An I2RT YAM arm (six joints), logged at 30 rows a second.
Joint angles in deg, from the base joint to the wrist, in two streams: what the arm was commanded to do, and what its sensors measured. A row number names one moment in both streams.
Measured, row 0:
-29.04, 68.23, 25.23, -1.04, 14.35, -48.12
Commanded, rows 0 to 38:
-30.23, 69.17, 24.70, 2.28, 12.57, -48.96
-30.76, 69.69, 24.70, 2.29, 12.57, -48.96
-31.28, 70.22, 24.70, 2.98, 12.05, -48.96
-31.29, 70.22, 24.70, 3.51, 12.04, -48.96
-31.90, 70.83, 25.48, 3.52, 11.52, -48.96
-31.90, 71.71, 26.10, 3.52, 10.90, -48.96
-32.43, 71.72, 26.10, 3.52, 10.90, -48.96
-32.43, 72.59, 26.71, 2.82, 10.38, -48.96
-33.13, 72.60, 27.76, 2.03, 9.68, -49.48
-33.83, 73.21, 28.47, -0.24, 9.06, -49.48
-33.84, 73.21, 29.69, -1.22, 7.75, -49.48
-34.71, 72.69, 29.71, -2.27, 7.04, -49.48
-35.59, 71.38, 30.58, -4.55, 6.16, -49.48
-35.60, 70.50, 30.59, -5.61, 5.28, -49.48
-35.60, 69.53, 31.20, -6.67, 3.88, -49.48
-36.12, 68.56, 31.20, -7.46, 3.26, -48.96
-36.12, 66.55, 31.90, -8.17, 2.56, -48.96
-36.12, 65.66, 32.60, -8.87, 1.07, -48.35
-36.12, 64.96, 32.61, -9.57, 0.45, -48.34
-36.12, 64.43, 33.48, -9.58, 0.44, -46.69
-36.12, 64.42, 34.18, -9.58, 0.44, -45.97
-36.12, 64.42, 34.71, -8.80, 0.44, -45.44
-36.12, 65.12, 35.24, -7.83, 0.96, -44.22
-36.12, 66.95, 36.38, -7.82, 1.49, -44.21
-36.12, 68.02, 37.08, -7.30, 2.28, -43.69
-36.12, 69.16, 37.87, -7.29, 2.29, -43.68
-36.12, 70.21, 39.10, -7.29, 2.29, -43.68
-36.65, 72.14, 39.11, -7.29, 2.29, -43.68
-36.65, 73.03, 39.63, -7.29, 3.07, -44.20
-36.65, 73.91, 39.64, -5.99, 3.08, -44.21
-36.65, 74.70, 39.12, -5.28, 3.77, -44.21
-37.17, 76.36, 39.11, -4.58, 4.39, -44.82
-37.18, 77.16, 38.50, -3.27, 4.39, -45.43
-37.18, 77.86, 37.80, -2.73, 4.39, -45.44
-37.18, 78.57, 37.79, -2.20, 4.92, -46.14
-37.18, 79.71, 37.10, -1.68, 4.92, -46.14
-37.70, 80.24, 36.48, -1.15, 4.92, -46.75
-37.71, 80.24, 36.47, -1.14, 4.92, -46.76
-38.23, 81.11, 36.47, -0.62, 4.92, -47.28
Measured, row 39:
-37.26, 80.09, 36.91, -4.19, 4.16, -45.65
